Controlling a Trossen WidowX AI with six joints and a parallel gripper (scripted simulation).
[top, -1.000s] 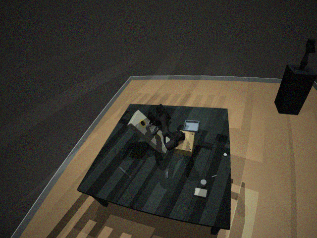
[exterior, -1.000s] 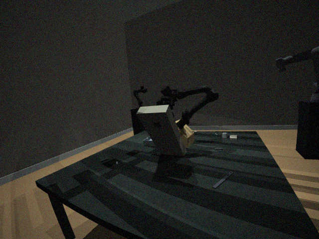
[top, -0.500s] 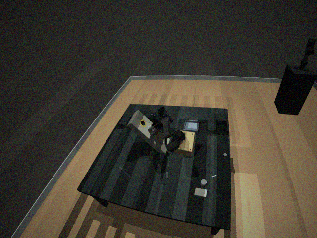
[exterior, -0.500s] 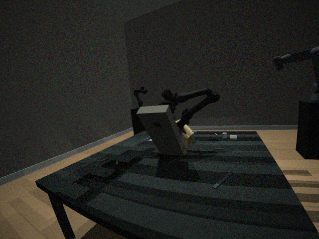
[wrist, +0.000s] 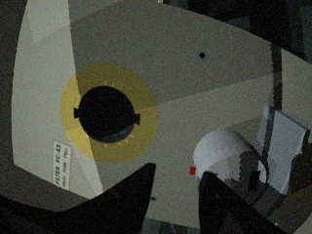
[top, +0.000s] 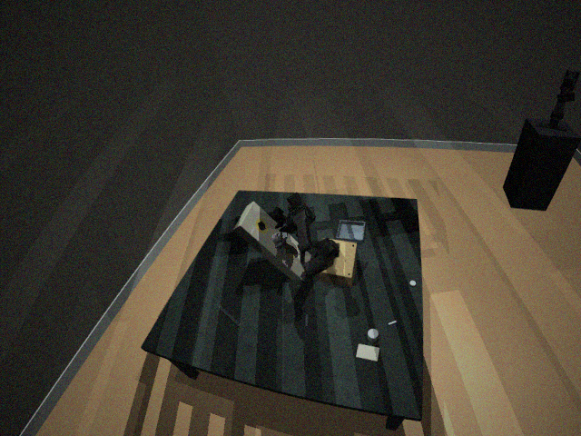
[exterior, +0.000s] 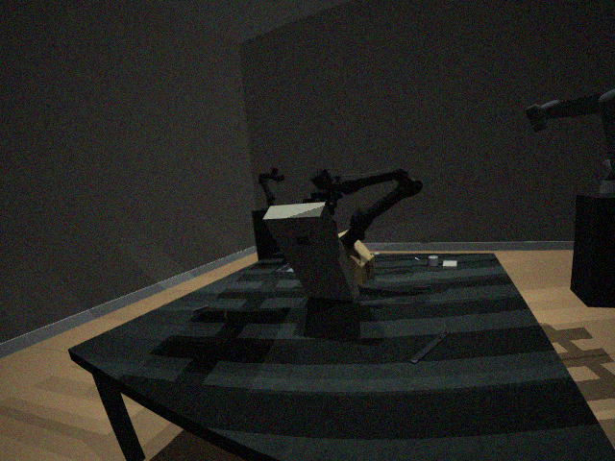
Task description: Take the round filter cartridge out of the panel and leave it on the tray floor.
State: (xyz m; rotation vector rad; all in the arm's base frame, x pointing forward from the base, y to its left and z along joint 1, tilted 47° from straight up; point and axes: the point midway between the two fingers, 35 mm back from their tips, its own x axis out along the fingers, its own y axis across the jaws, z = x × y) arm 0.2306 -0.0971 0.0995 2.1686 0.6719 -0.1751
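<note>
Now: the round grey filter cartridge 50 mm below my gripper tip and 10 mm to the left of it. Round my gripper tip: grey tray 310 mm behind, 290 mm to the right, 260 mm below.
</note>
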